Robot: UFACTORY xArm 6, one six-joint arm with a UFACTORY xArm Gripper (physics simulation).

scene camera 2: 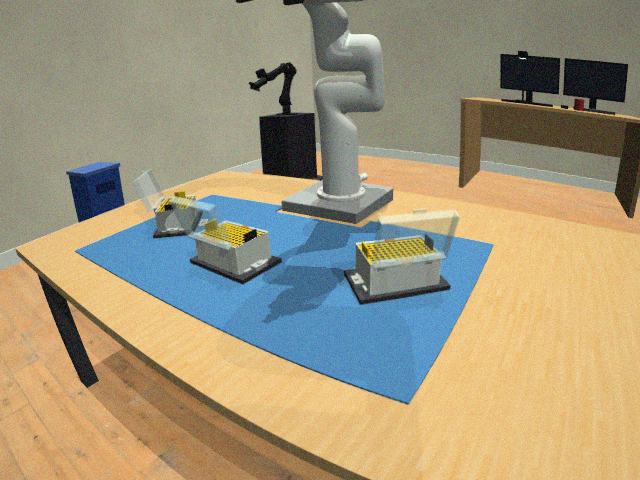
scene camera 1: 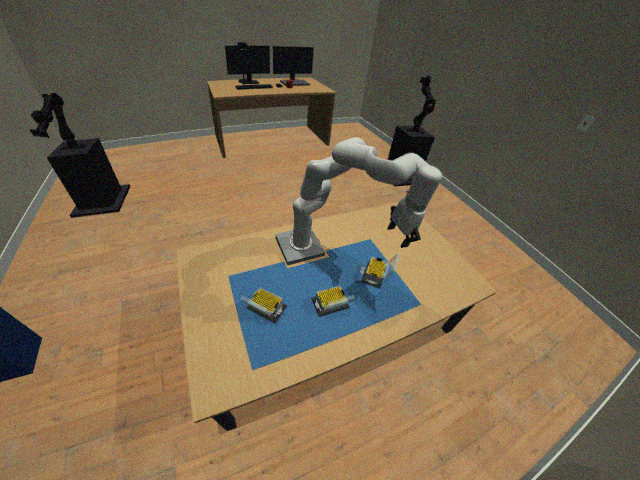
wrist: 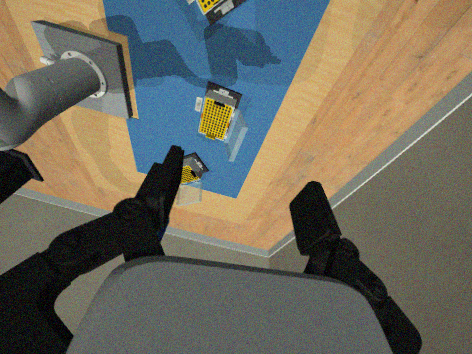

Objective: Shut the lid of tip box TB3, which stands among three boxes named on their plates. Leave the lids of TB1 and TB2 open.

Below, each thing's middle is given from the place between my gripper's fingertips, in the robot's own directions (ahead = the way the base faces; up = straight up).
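Tip box TB3 (wrist: pixel 216 115) in sight: 38 cm below my hand, 20 cm to the right of it, 4 cm behind it.
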